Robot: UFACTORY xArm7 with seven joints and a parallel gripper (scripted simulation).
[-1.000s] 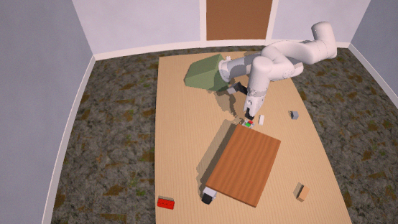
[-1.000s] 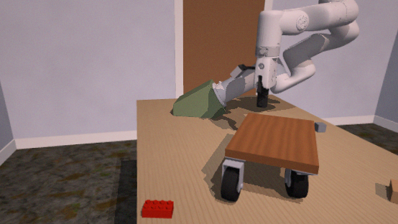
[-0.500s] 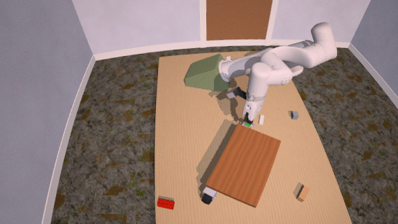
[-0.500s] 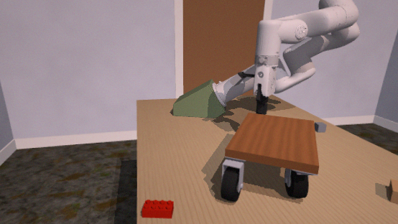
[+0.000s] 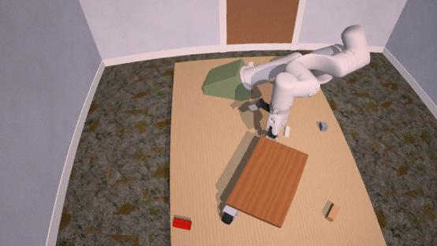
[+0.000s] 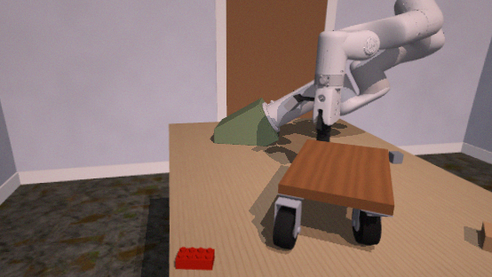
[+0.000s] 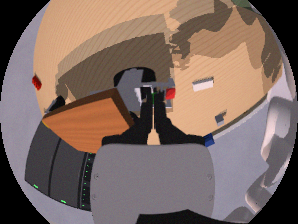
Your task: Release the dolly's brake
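Now: hand 1 cm past the caster brake pedal, 1 cm to the right of it and 4 cm above it. Round my hand: grey cube 11 cm behind, 28 cm to the left, 10 cm below; then white block 9 cm behind, 9 cm to the left, 11 cm below; then tan block 31 cm ahead, 24 cm to the left, 10 cm below.
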